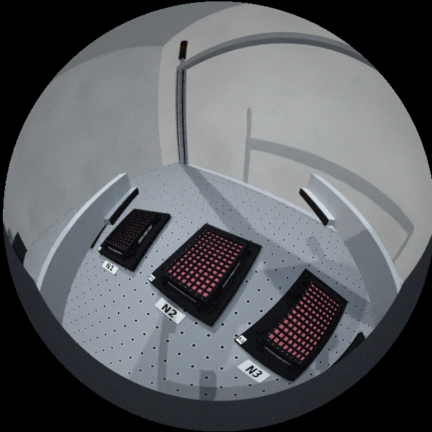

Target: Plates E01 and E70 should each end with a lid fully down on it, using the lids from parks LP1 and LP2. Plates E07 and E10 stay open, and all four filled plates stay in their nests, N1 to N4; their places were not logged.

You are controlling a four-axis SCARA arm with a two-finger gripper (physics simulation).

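Observation:
My gripper (pixel 218 176) is open, with its two fingers wide apart and nothing between them, above the table. A dark plate (pixel 129 232) with dim reddish wells sits in nest N1 (pixel 160 226), near the left finger; print on its side is too small to read. A black plate (pixel 207 262) with pink wells sits in nest N2 (pixel 214 316). Another black plate (pixel 306 320) with pink wells sits in nest N3 (pixel 281 310). No lid shows on the N2 and N3 plates. Plate codes cannot be read. The lids in LP1 and LP2 do not show.
A dark edge (pixel 354 347) shows at the lower right, partly hidden by the gripper's housing. A thin dark strip (pixel 98 236) shows beside the left finger. A grey post (pixel 182 115) with a signal light (pixel 183 50) stands at the back of the perforated table (pixel 200 355).

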